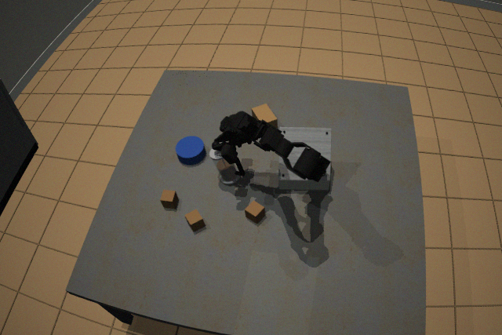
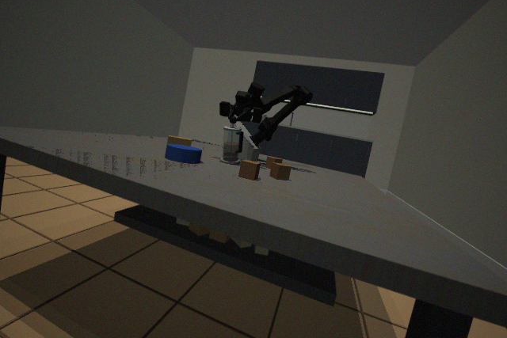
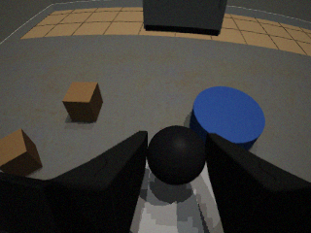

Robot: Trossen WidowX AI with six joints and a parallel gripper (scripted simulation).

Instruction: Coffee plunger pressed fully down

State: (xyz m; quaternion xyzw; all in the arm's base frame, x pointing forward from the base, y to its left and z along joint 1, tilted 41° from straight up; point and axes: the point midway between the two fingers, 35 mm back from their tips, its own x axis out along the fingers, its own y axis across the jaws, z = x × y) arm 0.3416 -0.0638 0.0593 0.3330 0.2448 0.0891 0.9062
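My gripper tip is 8 cm above the glass coffee press, 4 cm past it and 1 cm to the right of it. Round my gripper tip: blue disc 16 cm below, 14 cm ahead, 10 cm to the right.
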